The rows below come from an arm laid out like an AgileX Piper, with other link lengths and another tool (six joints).
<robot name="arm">
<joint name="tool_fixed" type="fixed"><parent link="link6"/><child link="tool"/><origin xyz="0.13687 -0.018 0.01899" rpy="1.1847 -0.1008 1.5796"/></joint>
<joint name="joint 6" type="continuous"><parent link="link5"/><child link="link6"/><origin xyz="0.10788 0 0.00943"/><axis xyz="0.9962 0 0.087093"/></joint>
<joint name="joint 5" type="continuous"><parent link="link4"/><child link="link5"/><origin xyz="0 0 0"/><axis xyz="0 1 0"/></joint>
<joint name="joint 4" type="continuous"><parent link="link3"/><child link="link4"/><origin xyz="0.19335 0 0.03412"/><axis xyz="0.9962 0 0.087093"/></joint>
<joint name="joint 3" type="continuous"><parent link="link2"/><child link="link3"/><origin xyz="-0.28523 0 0.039"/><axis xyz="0 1 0"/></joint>
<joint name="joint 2" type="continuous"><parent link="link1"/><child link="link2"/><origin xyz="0 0 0"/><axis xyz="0 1 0"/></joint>
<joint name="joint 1" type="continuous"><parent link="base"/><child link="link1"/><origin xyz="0 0 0.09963"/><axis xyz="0 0 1"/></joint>
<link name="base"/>
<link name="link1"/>
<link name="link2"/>
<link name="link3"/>
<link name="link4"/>
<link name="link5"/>
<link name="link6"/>
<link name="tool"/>
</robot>
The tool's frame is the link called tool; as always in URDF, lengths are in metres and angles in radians. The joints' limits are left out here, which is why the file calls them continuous.
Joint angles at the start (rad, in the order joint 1, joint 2, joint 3, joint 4, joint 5, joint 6):
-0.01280 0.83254 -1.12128 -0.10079 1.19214 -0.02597
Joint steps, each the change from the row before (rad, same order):
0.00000 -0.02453 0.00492 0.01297 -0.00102 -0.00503
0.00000 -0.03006 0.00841 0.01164 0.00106 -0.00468
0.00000 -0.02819 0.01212 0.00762 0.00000 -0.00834
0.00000 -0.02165 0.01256 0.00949 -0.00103 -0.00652
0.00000 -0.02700 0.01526 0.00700 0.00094 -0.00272
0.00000 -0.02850 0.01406 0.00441 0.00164 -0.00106
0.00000 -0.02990 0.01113 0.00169 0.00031 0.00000
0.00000 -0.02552 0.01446 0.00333 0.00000 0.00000
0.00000 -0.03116 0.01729 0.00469 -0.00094 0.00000
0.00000 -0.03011 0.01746 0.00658 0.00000 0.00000
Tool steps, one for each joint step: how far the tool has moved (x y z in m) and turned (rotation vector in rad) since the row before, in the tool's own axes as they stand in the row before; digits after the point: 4 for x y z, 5 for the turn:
0.0025 0.0004 -0.0048 -0.01966 0.01182 0.00519
0.0021 -0.0009 -0.0058 -0.01978 0.01064 0.00461
0.0014 -0.0019 -0.0049 -0.01559 0.00859 -0.00201
0.0019 -0.0024 -0.0032 -0.00962 0.00946 0.00033
0.0013 -0.0034 -0.0042 -0.01046 0.00634 0.00245
0.0007 -0.0031 -0.0046 -0.01259 0.00387 0.00249
0.0001 -0.0017 -0.0050 -0.01836 0.00159 0.00200
0.0005 -0.0031 -0.0037 -0.01090 0.00278 0.00262
0.0008 -0.0035 -0.0043 -0.01459 0.00397 0.00357
0.0012 -0.0040 -0.0040 -0.01235 0.00542 0.00463

